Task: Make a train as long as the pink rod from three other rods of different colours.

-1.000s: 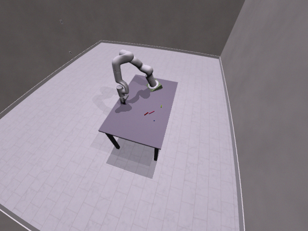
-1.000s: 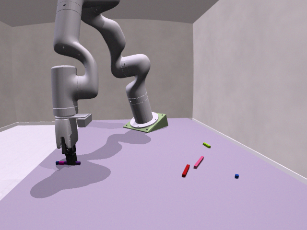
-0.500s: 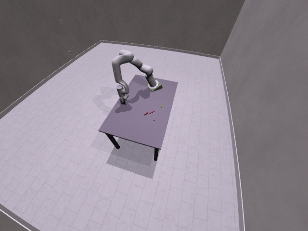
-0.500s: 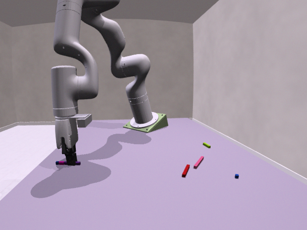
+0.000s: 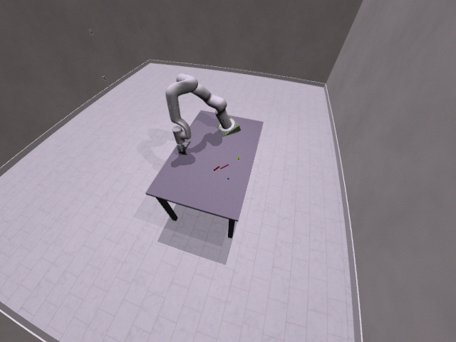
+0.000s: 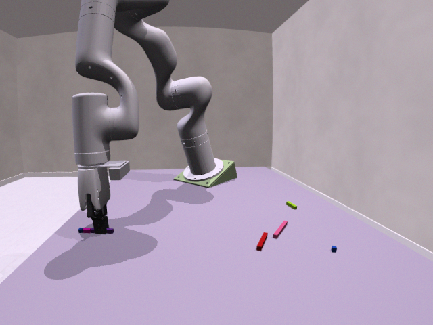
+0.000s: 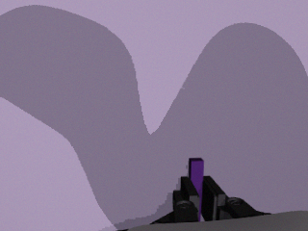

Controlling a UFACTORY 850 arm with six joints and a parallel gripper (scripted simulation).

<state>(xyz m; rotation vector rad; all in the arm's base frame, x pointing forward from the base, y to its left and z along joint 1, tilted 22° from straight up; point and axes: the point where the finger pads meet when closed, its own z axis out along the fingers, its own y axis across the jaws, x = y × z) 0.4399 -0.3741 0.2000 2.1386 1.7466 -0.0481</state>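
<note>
Right now my hand is 2 cm above the purple rod. The rest, counted from my hand: magenta rod 1 cm behind, 4 cm to the right, 2 cm below; then pink rod 13 cm ahead, 43 cm to the left, 2 cm below; then red rod 16 cm ahead, 36 cm to the left, 2 cm below.
</note>
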